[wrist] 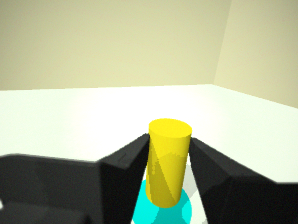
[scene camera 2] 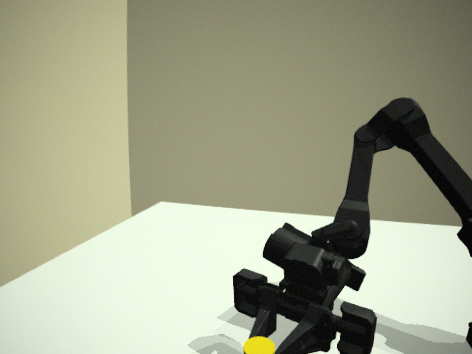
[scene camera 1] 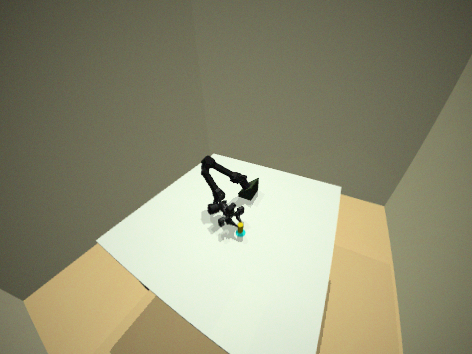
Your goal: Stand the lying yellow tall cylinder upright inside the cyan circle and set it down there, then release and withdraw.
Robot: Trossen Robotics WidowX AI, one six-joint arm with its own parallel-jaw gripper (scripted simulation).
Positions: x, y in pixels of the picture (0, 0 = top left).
Scene:
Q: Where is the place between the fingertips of my gripper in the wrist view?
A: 169, 140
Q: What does my gripper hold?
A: A yellow tall cylinder.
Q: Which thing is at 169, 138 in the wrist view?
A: A yellow tall cylinder.

